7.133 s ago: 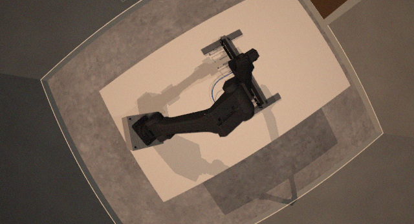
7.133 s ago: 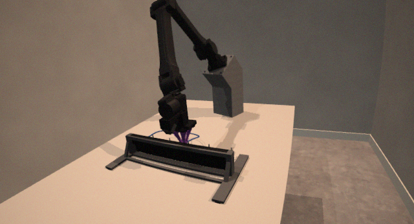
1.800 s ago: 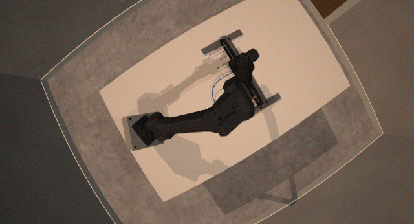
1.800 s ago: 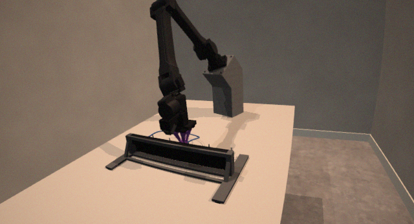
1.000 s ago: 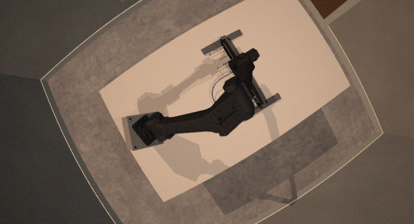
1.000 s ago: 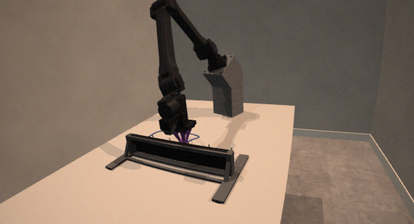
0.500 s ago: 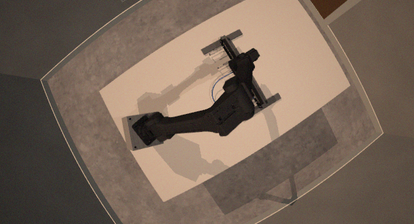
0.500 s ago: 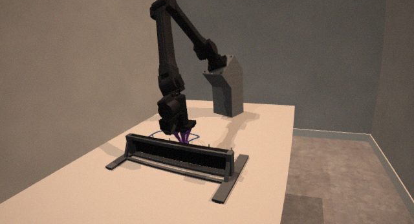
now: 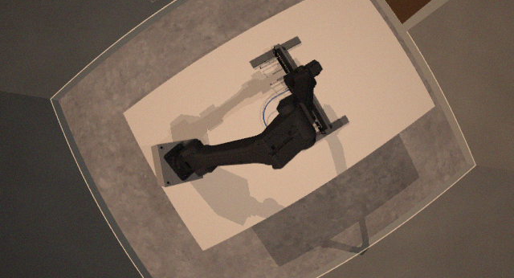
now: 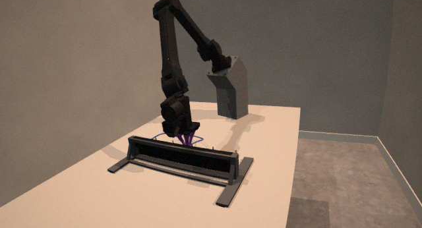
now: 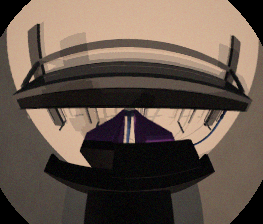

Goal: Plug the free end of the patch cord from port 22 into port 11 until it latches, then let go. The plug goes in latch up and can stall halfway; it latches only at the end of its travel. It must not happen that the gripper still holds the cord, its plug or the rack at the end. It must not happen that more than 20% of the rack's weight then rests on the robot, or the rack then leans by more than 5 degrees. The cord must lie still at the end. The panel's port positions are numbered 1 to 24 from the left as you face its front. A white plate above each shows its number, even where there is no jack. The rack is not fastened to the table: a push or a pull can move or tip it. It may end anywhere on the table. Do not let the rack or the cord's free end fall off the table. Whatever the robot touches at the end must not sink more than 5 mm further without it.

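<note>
Right now the plug is 20 mm ahead of my hand and 10 mm to the right of it.
</note>
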